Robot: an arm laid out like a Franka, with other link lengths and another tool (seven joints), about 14 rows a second.
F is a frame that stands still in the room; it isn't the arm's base.
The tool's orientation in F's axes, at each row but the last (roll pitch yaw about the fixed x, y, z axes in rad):
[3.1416 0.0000 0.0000]
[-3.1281 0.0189 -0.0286]
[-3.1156 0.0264 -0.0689]
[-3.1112 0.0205 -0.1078]
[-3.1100 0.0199 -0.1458]
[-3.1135 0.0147 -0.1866]
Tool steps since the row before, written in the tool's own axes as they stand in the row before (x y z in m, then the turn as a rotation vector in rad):
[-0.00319 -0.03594 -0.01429 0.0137 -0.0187 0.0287]
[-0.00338 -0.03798 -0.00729 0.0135 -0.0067 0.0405]
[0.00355 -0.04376 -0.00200 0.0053 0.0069 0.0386]
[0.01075 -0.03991 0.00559 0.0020 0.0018 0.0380]
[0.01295 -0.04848 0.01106 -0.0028 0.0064 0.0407]
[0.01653 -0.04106 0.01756 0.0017 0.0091 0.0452]
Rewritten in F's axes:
[-0.00319 0.03594 0.01429 0.0137 0.0187 -0.0287]
[-0.00215 0.03796 0.00786 0.0129 0.0069 -0.0407]
[0.00663 0.04334 0.00304 0.0039 -0.0062 -0.0389]
[0.01491 0.03868 -0.00459 0.0011 -0.0008 -0.0381]
[0.01971 0.04643 -0.00978 -0.0043 -0.0045 -0.0408]
[0.02371 0.03779 -0.01664 -0.0004 -0.0079 -0.0455]

